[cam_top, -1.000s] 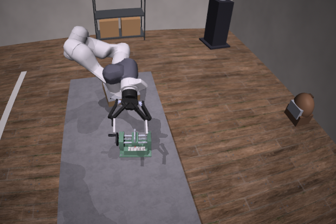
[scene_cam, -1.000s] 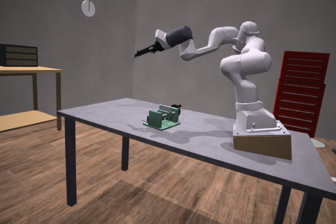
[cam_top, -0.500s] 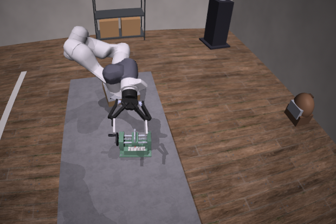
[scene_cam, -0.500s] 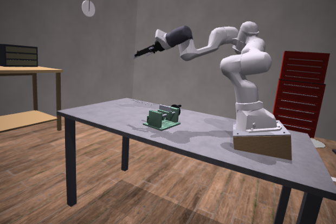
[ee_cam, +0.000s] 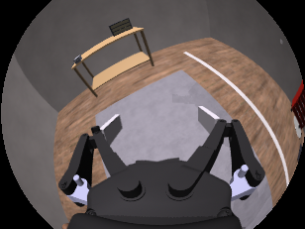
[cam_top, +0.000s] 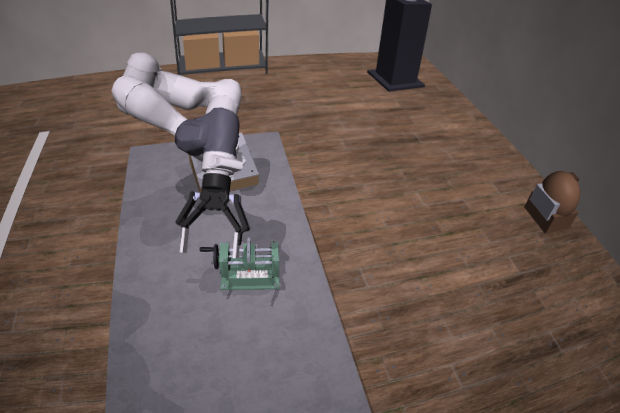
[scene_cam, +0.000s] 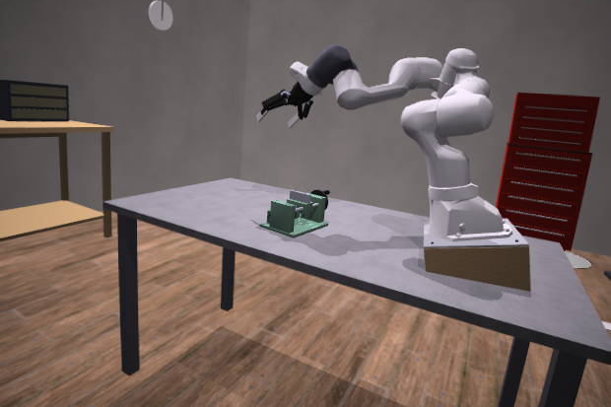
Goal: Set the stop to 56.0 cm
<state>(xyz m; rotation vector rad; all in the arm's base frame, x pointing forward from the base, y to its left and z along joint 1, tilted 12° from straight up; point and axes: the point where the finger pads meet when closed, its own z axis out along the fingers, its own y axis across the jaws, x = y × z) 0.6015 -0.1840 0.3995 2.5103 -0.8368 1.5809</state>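
Now: the black handwheel 250 mm below my hand, 220 mm behind it and 30 mm to the left of it. Round my hand: stop carriage: 260 mm below, 170 mm behind, 140 mm to the left.
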